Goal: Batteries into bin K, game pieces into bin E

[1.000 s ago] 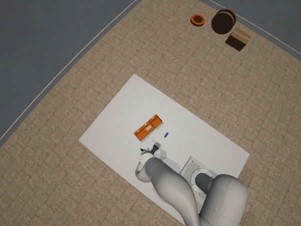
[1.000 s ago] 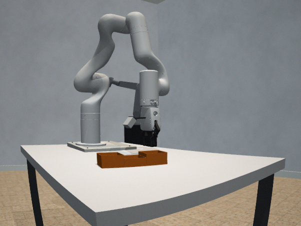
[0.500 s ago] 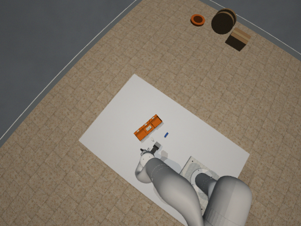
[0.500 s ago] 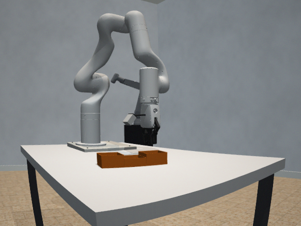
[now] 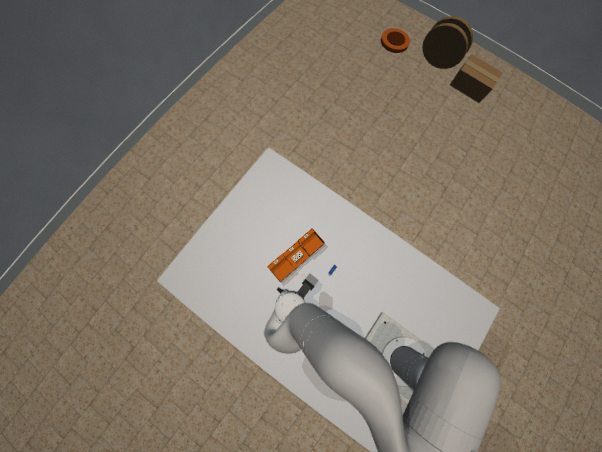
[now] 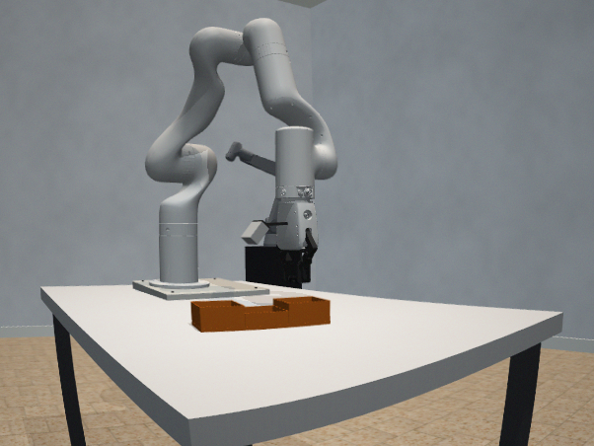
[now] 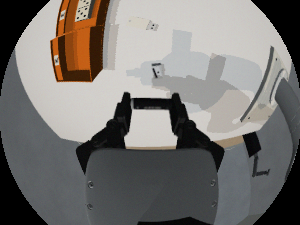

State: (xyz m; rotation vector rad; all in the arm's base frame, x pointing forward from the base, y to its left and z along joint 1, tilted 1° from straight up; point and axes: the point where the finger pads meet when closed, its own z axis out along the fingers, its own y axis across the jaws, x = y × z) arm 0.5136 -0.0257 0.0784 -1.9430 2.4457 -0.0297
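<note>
My gripper is now 18 cm to the left of the blue battery, 10 cm past it and 8 cm above it. From my hand the other things lie so: black battery 1 cm below; bin 17 cm to the right, 7 cm ahead, 6 cm below.
</note>
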